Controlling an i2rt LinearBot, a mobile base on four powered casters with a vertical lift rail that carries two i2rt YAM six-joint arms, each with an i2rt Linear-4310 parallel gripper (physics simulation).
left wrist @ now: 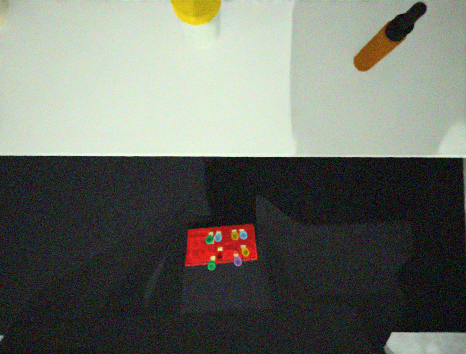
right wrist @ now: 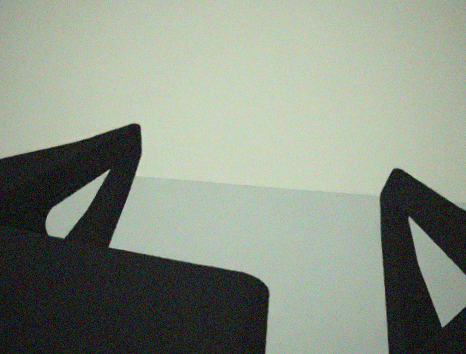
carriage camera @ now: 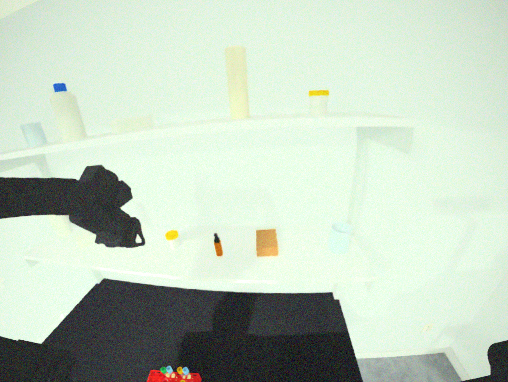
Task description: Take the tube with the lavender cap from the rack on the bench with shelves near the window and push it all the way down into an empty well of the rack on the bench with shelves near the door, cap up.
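Frame: origin at the left arm's base, x ahead, y left, z up, level; millimetres.
Where they show: left gripper, between the fingertips: [left wrist: 221,207] [carriage camera: 138,243]; right gripper, between the fingertips: [right wrist: 263,159].
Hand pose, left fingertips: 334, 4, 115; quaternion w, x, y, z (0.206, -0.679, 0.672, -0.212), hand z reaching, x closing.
Things, the pixels of their top centre, and the offset from my left fingertips, as dx, dy, dz. "pt": a spot on its surface instead. Level surfaces: height alone.
- red rack, a spot on its surface: [left wrist: 196,254] pt -171, +97, -599
- black bench top, height of its surface: dz -629
- tube with the lavender cap, centre of its top: [left wrist: 237,263] -176, -15, -510
- white lower shelf, height of its surface: dz -172
- yellow-capped jar, a spot on its surface: [left wrist: 196,11] [carriage camera: 169,236] pt +183, +18, -112
- orange dropper bottle, a spot on its surface: [left wrist: 375,50] [carriage camera: 215,247] pt +146, -167, -132
- brown box, a spot on its surface: [carriage camera: 267,243] pt +159, -351, -132
- pale blue beaker, a spot on its surface: [carriage camera: 340,239] pt +125, -596, -107
A red rack [carriage camera: 156,378] [left wrist: 196,254] with several capped tubes stands on the black bench top [carriage camera: 300,312] [left wrist: 100,210]. The tube with the lavender cap [left wrist: 237,260] is upright at the rack's lower edge in the left wrist view; it does not show in the carriage view. Whether this bench is the one near the window or near the door, I cannot tell. My left gripper [carriage camera: 142,244] [left wrist: 221,207] is empty, its fingers a modest gap apart, well above and away from the rack. My right gripper [right wrist: 263,159] is wide open and empty, facing a plain wall.
Behind the bench top, a white lower shelf [carriage camera: 150,267] holds a yellow-capped jar [carriage camera: 172,236] [left wrist: 196,11], an orange dropper bottle [carriage camera: 218,247] [left wrist: 375,50], a brown box [carriage camera: 267,243] and a pale blue beaker [carriage camera: 340,239]. A higher shelf [carriage camera: 280,121] carries bottles and jars.
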